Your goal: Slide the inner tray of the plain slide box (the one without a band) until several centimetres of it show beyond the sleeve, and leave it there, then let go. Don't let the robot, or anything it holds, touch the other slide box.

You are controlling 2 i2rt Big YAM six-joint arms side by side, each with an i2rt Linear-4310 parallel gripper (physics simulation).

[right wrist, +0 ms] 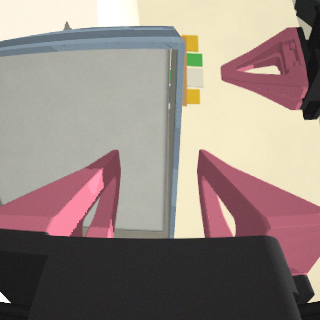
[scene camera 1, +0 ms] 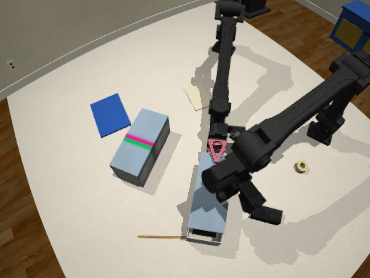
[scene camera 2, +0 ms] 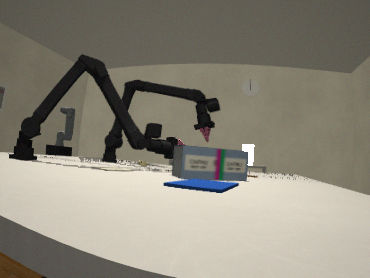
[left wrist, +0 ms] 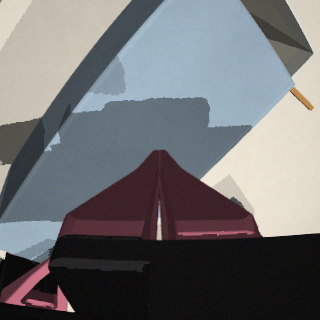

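Seen in the pictures: left gripper, fingertip midpoint: [right wrist: 220, 72] [scene camera 1: 217, 197] [scene camera 2: 207, 142] [left wrist: 158, 159]; right gripper, fingertip midpoint: [right wrist: 158, 159]; left arm's base, origin of the base link: [scene camera 1: 319, 134] [scene camera 2: 109, 161]; right arm's base, origin of the base link: [scene camera 2: 23, 158].
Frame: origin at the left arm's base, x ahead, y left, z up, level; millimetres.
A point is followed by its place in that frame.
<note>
The plain light-blue slide box [scene camera 1: 200, 224] @(x 633, y -301, z 116 mm) [left wrist: 200, 50] @(x 598, y -270, z 116 mm) lies under my arms. A short stretch of its inner tray [scene camera 1: 206, 241] @(x 668, y -258, z 95 mm) [left wrist: 295, 30] @(x 680, y -296, z 104 mm) shows beyond the sleeve at the end far from my right gripper. In the right wrist view a grey panel [right wrist: 85, 115] @(x 414, y -333, z 72 mm) sits within the blue sleeve rim [right wrist: 178, 100] @(x 375, y -327, z 115 mm). My right gripper [right wrist: 158, 159] @(x 422, y -355, z 108 mm) [scene camera 1: 216, 160] @(x 422, y -355, z 108 mm) is partly open at this end, empty, one finger over the panel and one beyond the rim. My left gripper [left wrist: 158, 159] @(x 543, y -293, z 162 mm) [scene camera 2: 207, 141] @(x 543, y -293, z 162 mm) [right wrist: 220, 72] @(x 543, y -293, z 162 mm) is shut and empty, above the sleeve; scene camera 1 hides its fingertips.
The banded slide box [scene camera 1: 131, 160] @(x 559, y -616, z 116 mm) [scene camera 2: 195, 162] @(x 398, y -711, z 60 mm) stands to the left in scene camera 1, apart from the plain box. Beyond it lies a blue sheet [scene camera 1: 110, 115] @(x 396, y -890, z 8 mm) [scene camera 2: 200, 185] @(x 363, y -961, z 8 mm). A thin brown stick [scene camera 1: 157, 237] @(x 731, y -413, z 7 mm) [left wrist: 302, 98] @(x 749, y -447, z 7 mm) lies by the tray end. A ring [scene camera 1: 301, 162] @(x 204, y -50, z 23 mm) lies at right.
</note>
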